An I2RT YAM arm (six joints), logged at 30 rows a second.
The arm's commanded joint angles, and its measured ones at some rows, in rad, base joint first. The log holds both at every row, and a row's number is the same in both.
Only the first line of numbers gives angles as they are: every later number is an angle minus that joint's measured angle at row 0.
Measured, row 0:
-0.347, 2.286, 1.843, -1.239, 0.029, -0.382
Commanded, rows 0 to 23:
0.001, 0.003, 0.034, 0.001, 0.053, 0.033
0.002, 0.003, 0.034, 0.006, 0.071, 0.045
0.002, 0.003, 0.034, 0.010, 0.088, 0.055
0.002, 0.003, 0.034, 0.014, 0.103, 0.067
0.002, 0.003, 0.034, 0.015, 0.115, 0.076
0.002, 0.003, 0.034, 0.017, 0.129, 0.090
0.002, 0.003, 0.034, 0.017, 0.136, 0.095
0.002, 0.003, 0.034, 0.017, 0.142, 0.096
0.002, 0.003, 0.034, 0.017, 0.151, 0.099
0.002, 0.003, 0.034, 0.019, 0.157, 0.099
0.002, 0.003, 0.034, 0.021, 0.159, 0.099
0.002, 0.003, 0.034, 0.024, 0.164, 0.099
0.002, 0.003, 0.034, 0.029, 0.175, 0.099
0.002, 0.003, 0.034, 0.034, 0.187, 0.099
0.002, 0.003, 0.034, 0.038, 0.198, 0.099
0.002, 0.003, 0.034, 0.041, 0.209, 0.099
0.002, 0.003, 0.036, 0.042, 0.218, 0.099
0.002, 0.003, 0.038, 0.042, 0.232, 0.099
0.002, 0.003, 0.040, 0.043, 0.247, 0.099
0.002, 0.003, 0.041, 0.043, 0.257, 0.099
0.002, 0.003, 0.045, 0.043, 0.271, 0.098
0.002, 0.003, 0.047, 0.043, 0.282, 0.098
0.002, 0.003, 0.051, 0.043, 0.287, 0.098
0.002, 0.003, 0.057, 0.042, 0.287, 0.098
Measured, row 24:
0.000, 0.000, 0.012, 0.043, 0.228, 0.079
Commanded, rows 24 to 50:
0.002, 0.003, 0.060, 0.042, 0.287, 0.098
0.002, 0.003, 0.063, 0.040, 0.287, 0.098
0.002, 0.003, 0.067, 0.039, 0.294, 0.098
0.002, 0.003, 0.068, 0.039, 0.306, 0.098
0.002, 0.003, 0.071, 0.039, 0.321, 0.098
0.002, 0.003, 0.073, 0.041, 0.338, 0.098
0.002, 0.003, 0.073, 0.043, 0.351, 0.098
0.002, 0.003, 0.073, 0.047, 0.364, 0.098
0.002, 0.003, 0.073, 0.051, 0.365, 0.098
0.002, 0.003, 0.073, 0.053, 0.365, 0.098
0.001, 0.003, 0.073, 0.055, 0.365, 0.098
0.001, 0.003, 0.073, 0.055, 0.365, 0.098
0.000, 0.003, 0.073, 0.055, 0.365, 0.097
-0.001, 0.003, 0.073, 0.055, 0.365, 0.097
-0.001, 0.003, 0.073, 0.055, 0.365, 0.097
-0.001, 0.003, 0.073, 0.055, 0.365, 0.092
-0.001, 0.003, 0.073, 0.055, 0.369, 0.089
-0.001, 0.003, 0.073, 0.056, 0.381, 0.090
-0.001, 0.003, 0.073, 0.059, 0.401, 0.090
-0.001, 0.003, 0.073, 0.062, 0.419, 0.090
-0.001, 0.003, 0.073, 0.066, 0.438, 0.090
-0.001, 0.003, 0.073, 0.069, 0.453, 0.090
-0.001, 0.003, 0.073, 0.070, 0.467, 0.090
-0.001, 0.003, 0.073, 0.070, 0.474, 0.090
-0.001, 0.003, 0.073, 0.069, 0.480, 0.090
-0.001, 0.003, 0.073, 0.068, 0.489, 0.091
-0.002, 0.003, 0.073, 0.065, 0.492, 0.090
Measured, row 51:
0.000, 0.000, 0.044, 0.065, 0.419, 0.079
